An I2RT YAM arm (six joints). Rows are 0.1 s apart.
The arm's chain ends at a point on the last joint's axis. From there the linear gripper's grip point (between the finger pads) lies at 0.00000 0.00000 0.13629 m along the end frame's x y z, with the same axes.
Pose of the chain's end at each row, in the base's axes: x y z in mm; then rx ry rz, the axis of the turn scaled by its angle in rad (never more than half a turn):
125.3 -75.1 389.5 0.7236 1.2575 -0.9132
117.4 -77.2 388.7 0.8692 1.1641 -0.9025
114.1 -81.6 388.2 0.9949 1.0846 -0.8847
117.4 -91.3 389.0 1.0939 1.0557 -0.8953
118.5 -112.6 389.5 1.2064 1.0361 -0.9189
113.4 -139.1 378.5 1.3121 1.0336 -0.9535
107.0 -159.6 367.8 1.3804 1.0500 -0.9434
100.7 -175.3 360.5 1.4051 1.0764 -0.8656
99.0 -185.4 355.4 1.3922 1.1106 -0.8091
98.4 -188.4 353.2 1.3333 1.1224 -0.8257
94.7 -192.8 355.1 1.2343 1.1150 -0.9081
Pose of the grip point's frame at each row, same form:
189.2 -192.9 414.2 0.7236 1.2575 -0.9132
167.6 -201.5 413.0 0.8692 1.1641 -0.9025
152.6 -210.5 409.8 0.9949 1.0846 -0.8847
146.3 -223.6 404.6 1.0939 1.0557 -0.8953
136.1 -247.5 396.8 1.2064 1.0361 -0.9189
120.1 -275.2 376.5 1.3121 1.0336 -0.9535
110.2 -295.5 357.6 1.3804 1.0500 -0.9434
110.0 -310.3 344.0 1.4051 1.0764 -0.8656
115.5 -319.3 336.3 1.3922 1.1106 -0.8091
118.2 -322.5 339.2 1.3333 1.1224 -0.8257
114.6 -327.6 352.9 1.2343 1.1150 -0.9081

